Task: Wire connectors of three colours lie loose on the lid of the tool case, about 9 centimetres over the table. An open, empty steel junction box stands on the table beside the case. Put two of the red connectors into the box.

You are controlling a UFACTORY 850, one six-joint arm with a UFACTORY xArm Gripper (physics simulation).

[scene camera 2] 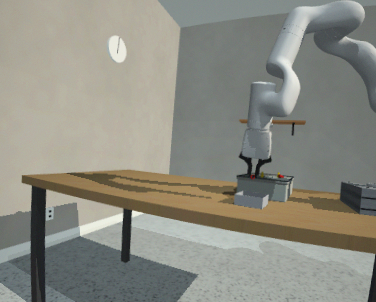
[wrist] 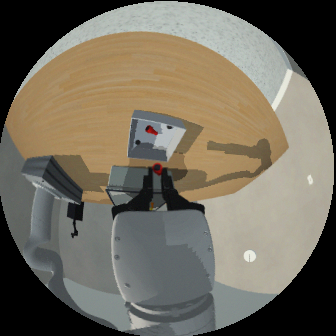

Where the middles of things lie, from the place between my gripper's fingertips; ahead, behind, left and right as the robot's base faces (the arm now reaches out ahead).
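The tool case [scene camera 2: 279,189] is 27 cm to the right of my hand, 8 cm behind it and 6 cm below it. As for the steel junction box [wrist: 143,145], my hand is 9 cm above it and 1 cm to the right of it.
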